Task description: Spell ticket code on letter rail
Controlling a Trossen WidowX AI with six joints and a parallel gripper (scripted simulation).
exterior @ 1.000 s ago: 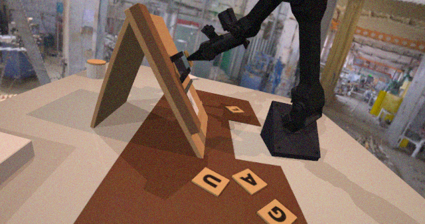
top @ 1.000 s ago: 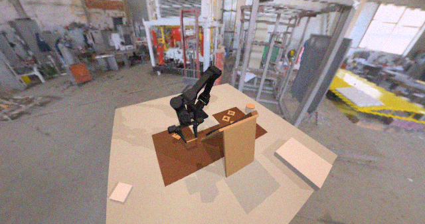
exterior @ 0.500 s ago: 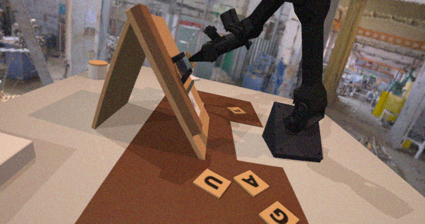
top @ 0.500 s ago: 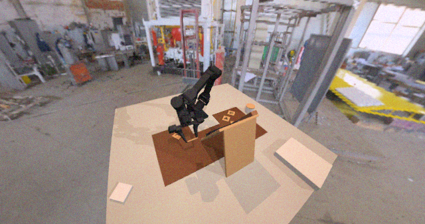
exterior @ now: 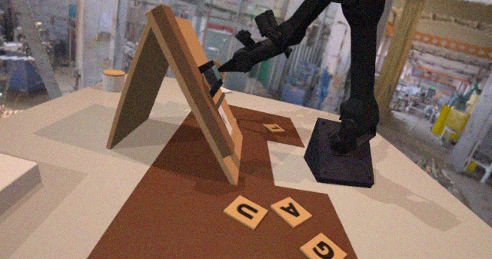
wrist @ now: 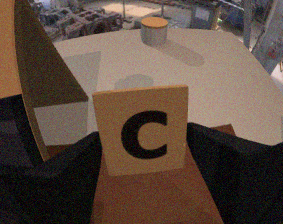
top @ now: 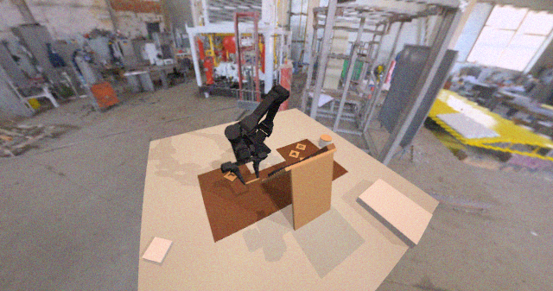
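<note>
Right now my gripper tip is 20 mm past the white ticket, 210 mm to the right of it and 80 mm above it. Round my gripper tip: brown mat 120 mm behind, 210 mm to the left, 170 mm below; then letter tile 70 mm behind, 410 mm to the left, 160 mm below; then white pad 50 mm behind, 390 mm to the right, 160 mm below.
</note>
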